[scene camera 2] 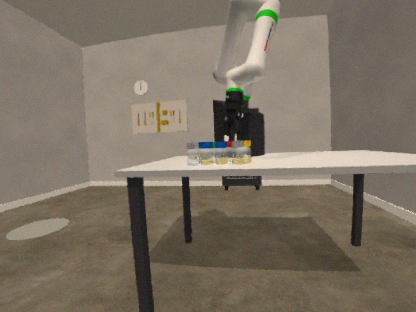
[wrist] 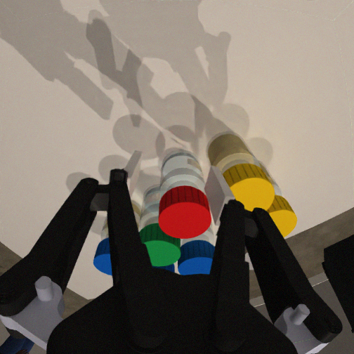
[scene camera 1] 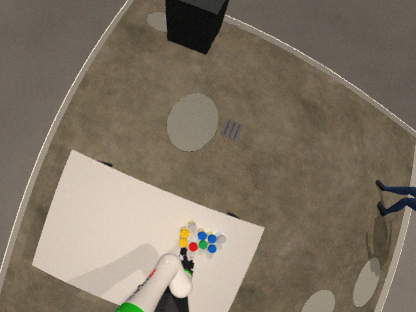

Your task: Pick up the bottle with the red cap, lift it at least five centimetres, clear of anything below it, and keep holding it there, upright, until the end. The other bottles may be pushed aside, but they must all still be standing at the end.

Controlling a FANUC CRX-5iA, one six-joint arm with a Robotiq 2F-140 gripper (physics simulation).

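Frame: origin at the arm's base, x ahead, y left, z up, level; millimetres.
Seen in the pictures: gripper, fingertip midpoint: (scene camera 2: pixel 230 147) (scene camera 1: pixel 188 250).
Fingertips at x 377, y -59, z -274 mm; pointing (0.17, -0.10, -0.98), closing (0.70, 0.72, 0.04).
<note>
Pixels of each thing's middle, then the offset from my fingertips to it. Level surfaces: height alone.
- bottle with the red cap, body centre: (scene camera 2: pixel 228 151) (scene camera 1: pixel 192 244) 40 mm ahead, 13 mm right, 21 mm down
- green-capped bottle, body centre: (scene camera 1: pixel 202 242) 71 mm ahead, 69 mm right, 21 mm down
- white table, surface height: 73 mm down
The bottle with the red cap (scene camera 1: pixel 193 247) (scene camera 2: pixel 229 144) (wrist: pixel 184 212) stands upright on the white table, at the near edge of the bottle group in the wrist view. My gripper (scene camera 1: pixel 186 255) (scene camera 2: pixel 231 138) (wrist: pixel 174 170) is open and empty, pointing down. Its fingertips are around cap height in scene camera 2. In the wrist view the red-capped bottle shows between the two finger pads, nearer the right pad. That pad lies between the red cap and a yellow-capped bottle (wrist: pixel 250 187). Whether it touches either is unclear. Bottle bases are partly hidden by caps and fingers.
Beside the red cap stand a green-capped bottle (scene camera 1: pixel 203 244) (wrist: pixel 160 245) and another yellow-capped one (scene camera 1: pixel 184 233) (wrist: pixel 283 216). Several blue-capped bottles (scene camera 1: pixel 212 238) (wrist: pixel 197 258) and grey-capped ones (scene camera 1: pixel 221 239) stand close by. The white table (scene camera 1: pixel 100 210) (scene camera 2: pixel 320 161) has its edge beyond the group.
</note>
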